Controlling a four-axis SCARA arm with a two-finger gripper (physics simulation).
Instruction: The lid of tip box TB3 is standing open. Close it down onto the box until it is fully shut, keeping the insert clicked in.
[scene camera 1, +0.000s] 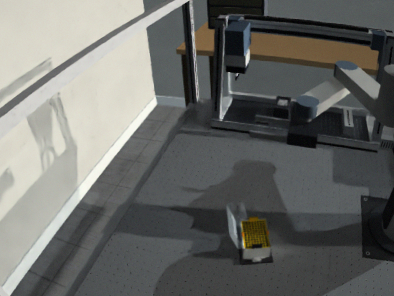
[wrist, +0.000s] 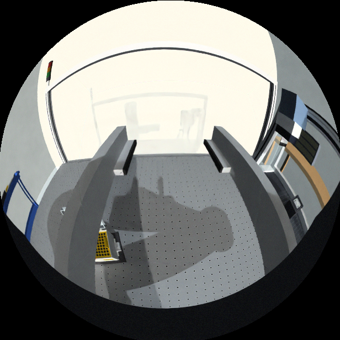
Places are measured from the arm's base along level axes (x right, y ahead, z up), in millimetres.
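Where they show: gripper, fingertip midpoint: (scene camera 1: 252, 125).
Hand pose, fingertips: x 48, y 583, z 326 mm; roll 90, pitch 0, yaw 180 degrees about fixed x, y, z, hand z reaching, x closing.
Things, the pixels of their top centre, and the offset from my fingertips.
- Tip box TB3 at its top centre: (scene camera 1: 255, 232) dy -64, dx -216, dz -248 mm
- yellow insert at its top centre: (scene camera 1: 255, 230) dy -64, dx -216, dz -239 mm
Tip box TB3 (scene camera 1: 256, 252) stands on a dark base plate on the perforated table, with a yellow insert (scene camera 1: 255, 233) (wrist: 102, 244) sitting level in it. Its clear lid (scene camera 1: 233, 225) stands open, nearly upright, on the box's left side in the scene view. In the wrist view the left finger hides most of the lid and part of the box. My gripper (wrist: 170, 132) is shut with nothing between its fingers; a gap still shows between the fingertips. It hangs away from the box, toward the gantry machine in the scene view, and touches neither box nor lid.
A gantry machine (scene camera 1: 220, 75) with a dark deck stands at the back, with a wooden bench (scene camera 1: 310, 50) behind it. The arm's base plate (scene camera 1: 372, 202) is at the right. A pale wall (scene camera 1: 115, 65) and a rail run along the left. A blue cart frame (wrist: 31, 220) shows at the wrist view's left.
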